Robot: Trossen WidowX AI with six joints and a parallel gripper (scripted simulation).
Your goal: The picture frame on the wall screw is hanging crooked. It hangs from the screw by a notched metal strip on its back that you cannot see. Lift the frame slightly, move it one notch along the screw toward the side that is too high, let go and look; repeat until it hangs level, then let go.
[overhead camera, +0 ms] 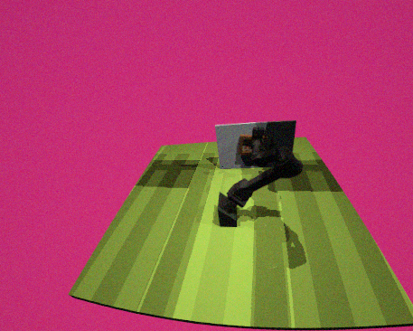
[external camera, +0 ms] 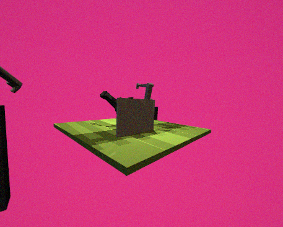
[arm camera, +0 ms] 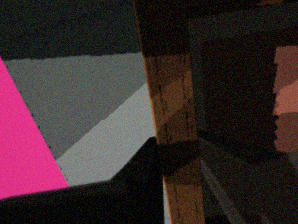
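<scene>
My gripper tip is 5 cm above the picture frame and 1 cm to the right of it. Also, from my gripper tip: grey wall panel 8 cm below, 2 cm ahead.
</scene>
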